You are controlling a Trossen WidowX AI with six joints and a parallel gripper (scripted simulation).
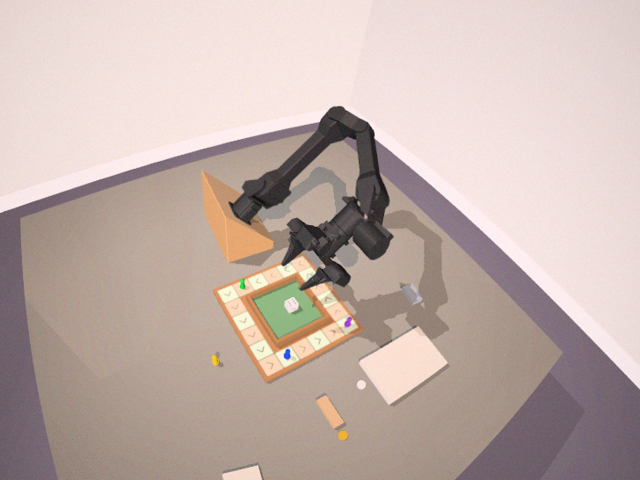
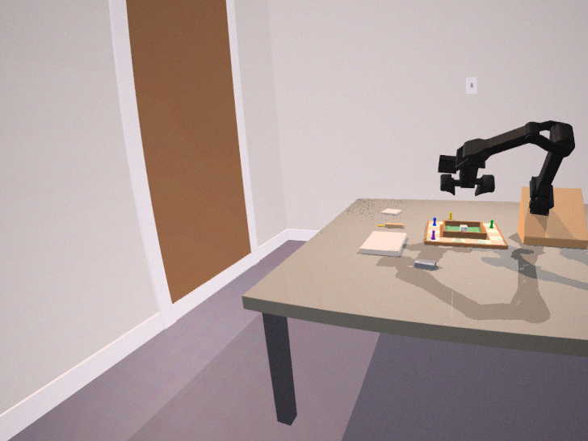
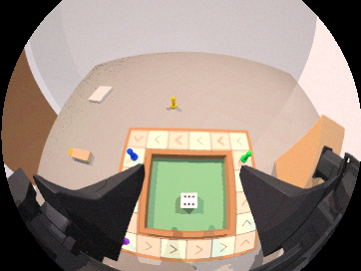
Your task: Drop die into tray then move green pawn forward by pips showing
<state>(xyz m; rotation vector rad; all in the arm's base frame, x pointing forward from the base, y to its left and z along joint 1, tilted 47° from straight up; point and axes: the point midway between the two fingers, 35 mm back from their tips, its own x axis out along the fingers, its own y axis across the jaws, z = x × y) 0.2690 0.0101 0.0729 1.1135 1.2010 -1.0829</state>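
Now: gripper tip 11 cm past the green pawn, 8 cm to the left of it and 13 cm above it. From my gripper tip the other things lie so: green tray: 15 cm below; white die: 1 cm to the left, 13 cm below; blue pawn: 12 cm ahead, 5 cm to the right, 13 cm below.
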